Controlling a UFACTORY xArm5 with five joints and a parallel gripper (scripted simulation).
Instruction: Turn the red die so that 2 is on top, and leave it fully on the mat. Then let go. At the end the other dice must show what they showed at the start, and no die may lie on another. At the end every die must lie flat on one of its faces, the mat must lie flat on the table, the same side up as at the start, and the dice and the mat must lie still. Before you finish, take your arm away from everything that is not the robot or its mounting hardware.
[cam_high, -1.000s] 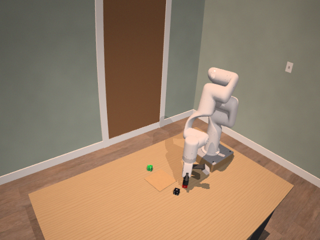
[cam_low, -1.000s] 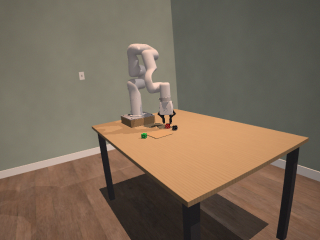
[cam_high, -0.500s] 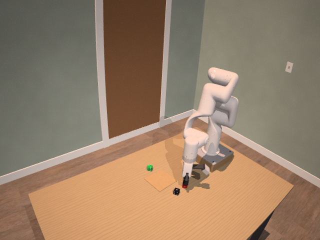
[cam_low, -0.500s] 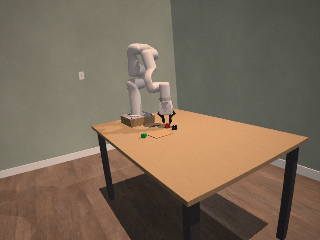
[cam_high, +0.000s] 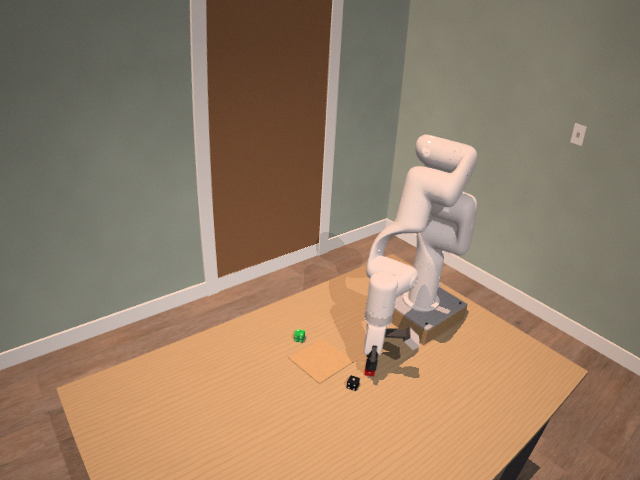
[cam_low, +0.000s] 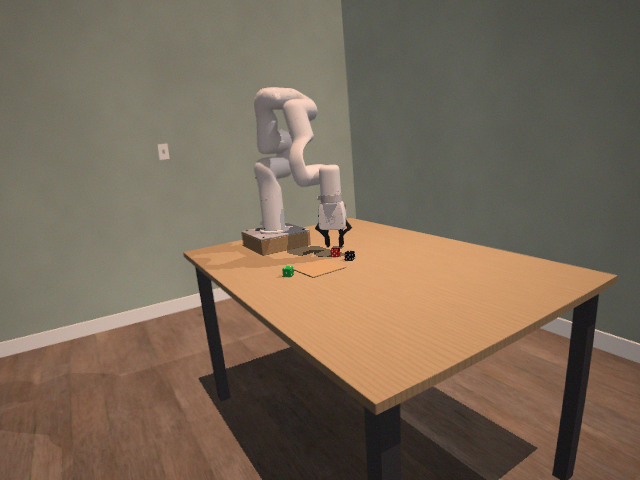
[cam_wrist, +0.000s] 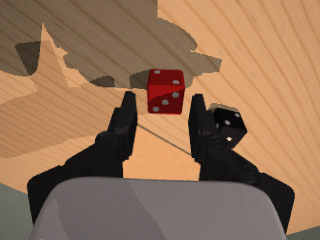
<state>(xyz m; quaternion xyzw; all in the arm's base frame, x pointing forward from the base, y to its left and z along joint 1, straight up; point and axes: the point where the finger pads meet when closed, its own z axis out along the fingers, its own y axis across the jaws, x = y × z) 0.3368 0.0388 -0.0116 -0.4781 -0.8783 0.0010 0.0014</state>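
The red die is 40 mm below my hand. Also, from my hand: tan mat 140 mm to the right, 60 mm ahead, 50 mm below; black die 80 mm ahead, 40 mm below; green die 250 mm to the right, 40 mm below, 40 mm ahead.
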